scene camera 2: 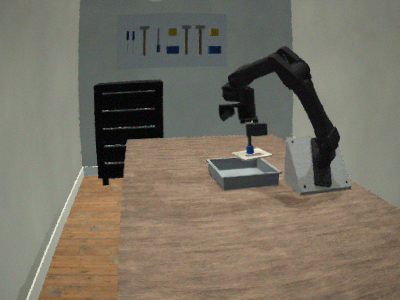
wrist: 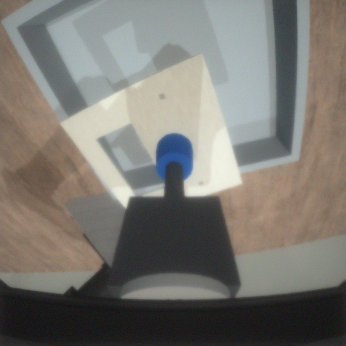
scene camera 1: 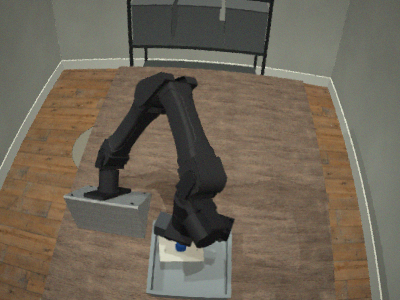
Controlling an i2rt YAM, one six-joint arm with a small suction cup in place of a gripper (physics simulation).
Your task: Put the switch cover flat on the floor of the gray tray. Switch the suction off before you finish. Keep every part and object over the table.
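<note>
The switch cover [scene camera 1: 192, 256] [scene camera 2: 262, 154] [wrist: 185, 90], a thin cream plate with a rectangular opening and two small holes, hangs about level on my suction cup [scene camera 1: 180, 247] [scene camera 2: 250, 149] [wrist: 174, 156]. The blue cup touches its top face beside the opening. The gray tray [scene camera 1: 190, 294] [scene camera 2: 250, 182] [wrist: 301, 75] stands below. In scene camera 2 the cover is a little above the tray's rim. In scene camera 1 it overlaps the tray's back left part. Shadows of cover and arm lie on the tray floor. The arm hides the tray's back edge in scene camera 1.
The gray mounting block [scene camera 1: 105, 217] [scene camera 2: 299, 172] [wrist: 97, 220] under the arm's base stands close beside the tray. The brown table [scene camera 1: 280, 200] [scene camera 2: 225, 240] carries both. A black drawer cabinet [scene camera 2: 129, 117] stands on the floor behind the table.
</note>
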